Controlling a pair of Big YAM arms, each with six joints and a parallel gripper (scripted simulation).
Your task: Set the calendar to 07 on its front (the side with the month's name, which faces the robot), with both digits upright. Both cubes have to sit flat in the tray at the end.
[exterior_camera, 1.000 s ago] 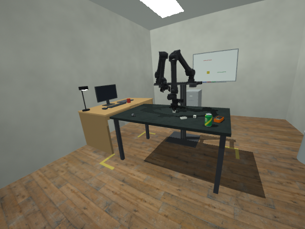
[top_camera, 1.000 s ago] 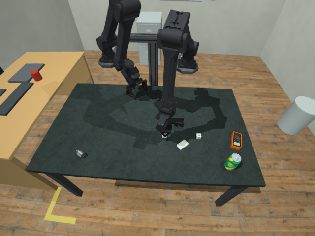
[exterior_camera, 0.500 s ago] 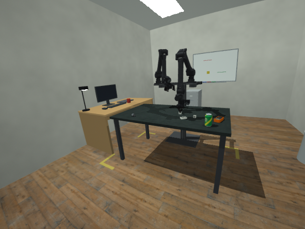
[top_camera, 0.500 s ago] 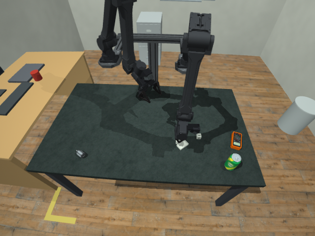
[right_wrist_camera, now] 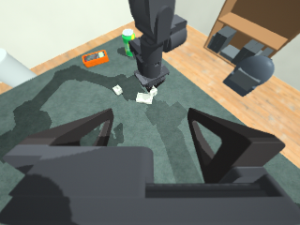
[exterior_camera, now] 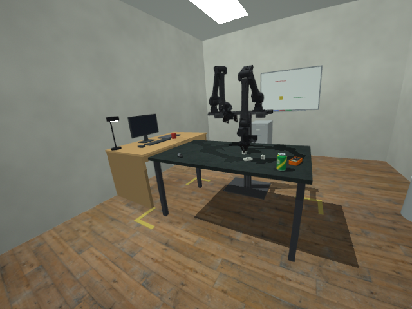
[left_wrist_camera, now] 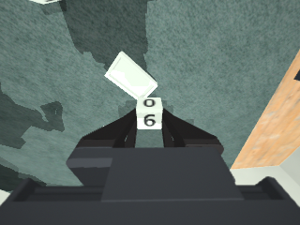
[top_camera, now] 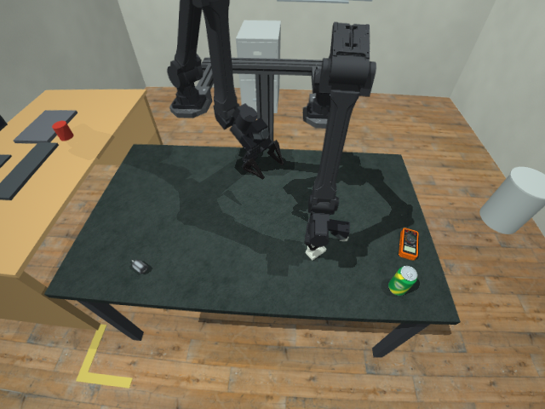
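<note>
Right now the white number cube is 1 cm below my left hand.
</note>
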